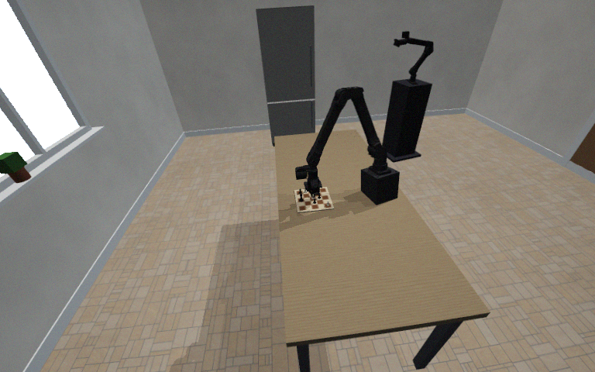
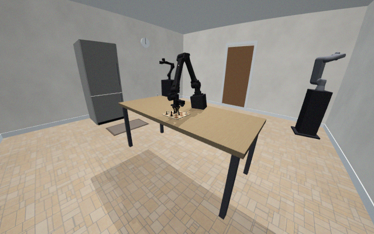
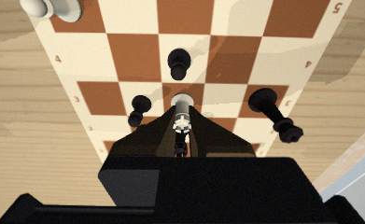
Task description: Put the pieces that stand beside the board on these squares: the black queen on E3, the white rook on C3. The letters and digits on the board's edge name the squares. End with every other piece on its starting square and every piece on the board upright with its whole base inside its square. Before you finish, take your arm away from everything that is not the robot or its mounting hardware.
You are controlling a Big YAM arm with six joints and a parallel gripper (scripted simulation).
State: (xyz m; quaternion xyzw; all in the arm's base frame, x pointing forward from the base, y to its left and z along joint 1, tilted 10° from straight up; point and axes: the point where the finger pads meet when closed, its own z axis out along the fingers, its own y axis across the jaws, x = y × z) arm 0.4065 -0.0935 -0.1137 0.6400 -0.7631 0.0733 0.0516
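The chessboard lies 2 cm below my hand. Round my hand: black queen 8 cm ahead, 1 cm to the right, 1 cm above.
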